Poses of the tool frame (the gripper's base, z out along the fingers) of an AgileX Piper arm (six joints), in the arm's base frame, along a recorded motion.
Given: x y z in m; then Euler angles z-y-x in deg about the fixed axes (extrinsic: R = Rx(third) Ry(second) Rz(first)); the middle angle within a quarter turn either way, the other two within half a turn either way.
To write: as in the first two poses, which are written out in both.
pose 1, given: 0.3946, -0.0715, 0.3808, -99.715, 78.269, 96.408
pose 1, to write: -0.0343, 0.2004, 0.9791, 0.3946; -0.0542, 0.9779, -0.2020, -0.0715; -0.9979, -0.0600, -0.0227, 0.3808; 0, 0, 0, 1
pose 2, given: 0.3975, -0.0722, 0.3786, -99.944, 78.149, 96.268
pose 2, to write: -0.0355, 0.2023, 0.9787, 0.3975; -0.0605, 0.9771, -0.2041, -0.0722; -0.9975, -0.0664, -0.0224, 0.3786; 0, 0, 0, 1
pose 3, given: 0.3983, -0.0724, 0.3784, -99.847, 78.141, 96.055
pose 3, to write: -0.0351, 0.2025, 0.9787, 0.3983; -0.0625, 0.9769, -0.2044, -0.0724; -0.9974, -0.0684, -0.0217, 0.3784; 0, 0, 0, 1
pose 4, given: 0.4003, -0.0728, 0.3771, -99.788, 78.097, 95.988
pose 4, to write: -0.0351, 0.2033, 0.9785, 0.4003; -0.0626, 0.9767, -0.2051, -0.0728; -0.9974, -0.0685, -0.0215, 0.3771; 0, 0, 0, 1
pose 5, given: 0.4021, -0.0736, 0.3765, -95.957, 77.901, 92.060
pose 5, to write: -0.0218, 0.2085, 0.9778, 0.4021; -0.0657, 0.9756, -0.2095, -0.0736; -0.9976, -0.0688, -0.0075, 0.3765; 0, 0, 0, 1
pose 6, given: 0.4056, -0.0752, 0.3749, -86.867, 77.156, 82.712
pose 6, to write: 0.0121, 0.2220, 0.9750, 0.4056; -0.0738, 0.9726, -0.2205, -0.0752; -0.9972, -0.0693, 0.0282, 0.3749; 0, 0, 0, 1
